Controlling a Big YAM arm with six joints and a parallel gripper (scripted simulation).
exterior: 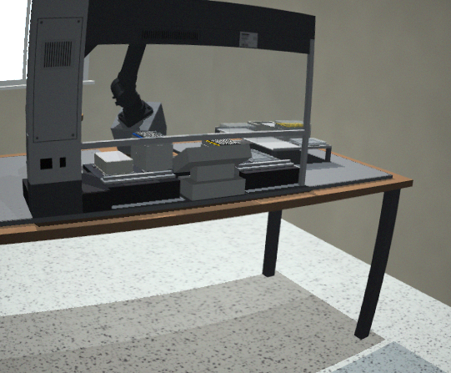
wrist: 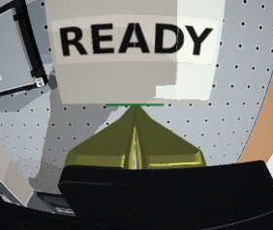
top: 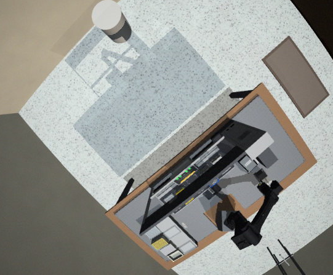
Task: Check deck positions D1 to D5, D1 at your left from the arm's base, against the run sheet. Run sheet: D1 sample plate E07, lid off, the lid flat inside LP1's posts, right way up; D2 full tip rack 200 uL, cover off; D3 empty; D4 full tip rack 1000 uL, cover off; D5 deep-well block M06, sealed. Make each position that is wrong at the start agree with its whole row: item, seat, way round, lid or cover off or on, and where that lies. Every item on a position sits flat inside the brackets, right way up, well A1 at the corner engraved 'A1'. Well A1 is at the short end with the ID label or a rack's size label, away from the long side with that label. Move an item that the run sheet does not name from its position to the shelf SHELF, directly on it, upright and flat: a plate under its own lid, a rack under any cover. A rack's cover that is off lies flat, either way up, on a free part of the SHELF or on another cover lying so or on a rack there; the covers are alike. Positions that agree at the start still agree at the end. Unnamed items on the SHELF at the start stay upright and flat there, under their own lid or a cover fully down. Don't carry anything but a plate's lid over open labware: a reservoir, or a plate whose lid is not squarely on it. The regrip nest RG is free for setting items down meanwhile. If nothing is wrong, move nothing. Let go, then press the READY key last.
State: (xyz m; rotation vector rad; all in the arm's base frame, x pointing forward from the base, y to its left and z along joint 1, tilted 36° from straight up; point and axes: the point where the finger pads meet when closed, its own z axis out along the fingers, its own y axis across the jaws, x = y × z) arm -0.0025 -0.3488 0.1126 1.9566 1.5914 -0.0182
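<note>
My hand is 40 mm to the left of the key box, 10 mm past it and 10 mm above it. The rest, counted from my hand: white deep-well block (370 mm ahead, 40 mm to the left); then dark square nest (280 mm to the left, 260 mm ahead, 70 mm below); then blue tip rack (390 mm ahead, 150 mm to the left, 40 mm above).
</note>
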